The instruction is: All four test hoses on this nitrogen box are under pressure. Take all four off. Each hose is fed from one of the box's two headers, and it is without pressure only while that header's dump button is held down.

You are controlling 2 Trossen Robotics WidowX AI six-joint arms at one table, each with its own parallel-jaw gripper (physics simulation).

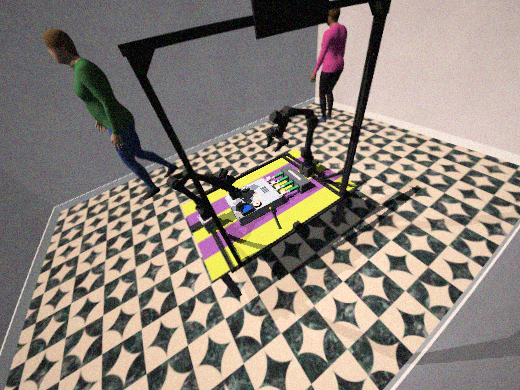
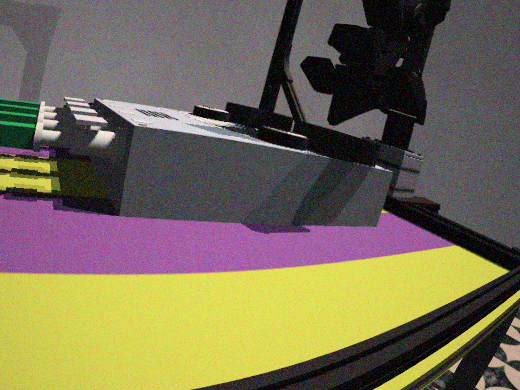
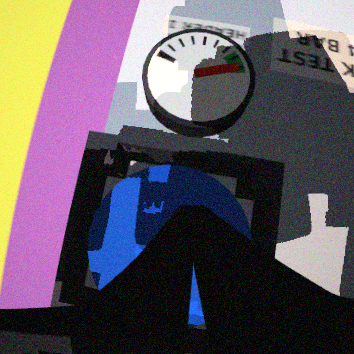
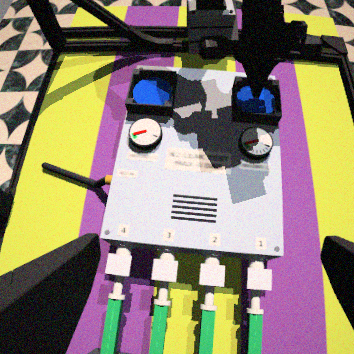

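Where they show: left gripper, fingertip midpoint: (image 2: pixel 330 123) (image 3: pixel 190 216) (image 4: pixel 255 97); right gripper, fingertip midpoint: (image 1: pixel 271 149) (image 4: pixel 212 246); left arm's base, origin of the base link: (image 1: pixel 206 216) (image 2: pixel 394 147) (image 4: pixel 209 0); right arm's base, origin of the base link: (image 1: pixel 307 164).
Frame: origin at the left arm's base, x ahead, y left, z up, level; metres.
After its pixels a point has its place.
Observation:
The white nitrogen box (image 1: pixel 274 189) @(x 0.514, y -0.125, z -0.027 m) (image 2: pixel 225 180) @(x 0.449, y 0.075, z -0.070 m) (image 4: pixel 145 195) @(x 0.440, y -0.145, z -0.031 m) has four green hoses on white couplings at ports 1 to 4, all attached. My left gripper (image 1: pixel 238 193) @(x 0.284, y 0.048, z 0.007 m) (image 2: pixel 335 121) @(x 0.284, y 0.048, z 0.007 m) (image 3: pixel 190 216) @(x 0.284, y 0.048, z 0.007 m) (image 4: pixel 255 97) @(x 0.284, y 0.048, z 0.007 m) is shut and empty, its tips close above the blue header 1 dump button (image 3: pixel 112 215) @(x 0.285, y 0.082, z -0.015 m) (image 4: pixel 245 92) @(x 0.256, y 0.040, z -0.016 m), partly hiding it; contact cannot be told. The header 1 gauge (image 3: pixel 165 82) @(x 0.351, y 0.060, z -0.017 m) (image 4: pixel 262 149) @(x 0.374, y 0.051, z -0.017 m) reads in the green. The header 2 button (image 1: pixel 246 207) @(x 0.253, y -0.127, z -0.015 m) (image 4: pixel 150 92) @(x 0.247, y -0.134, z -0.015 m) is untouched; its gauge (image 4: pixel 147 131) @(x 0.330, y -0.140, z -0.017 m) reads in the green. My right gripper (image 1: pixel 273 146) @(x 0.562, y -0.081, z 0.277 m) (image 4: pixel 212 246) @(x 0.562, y -0.081, z 0.277 m) is open and empty, high above the hose end.
A black handle (image 4: pixel 70 175) @(x 0.369, y -0.302, z -0.098 m) with an orange fitting sticks out from the box's header 2 side. A dark block (image 1: pixel 301 183) @(x 0.701, y -0.222, z -0.032 m) stands at the hoses' far ends. Black frame posts (image 1: pixel 361 100) @(x 0.843, y -0.474, z 0.563 m) rise around the striped table. Two people stand beyond it.

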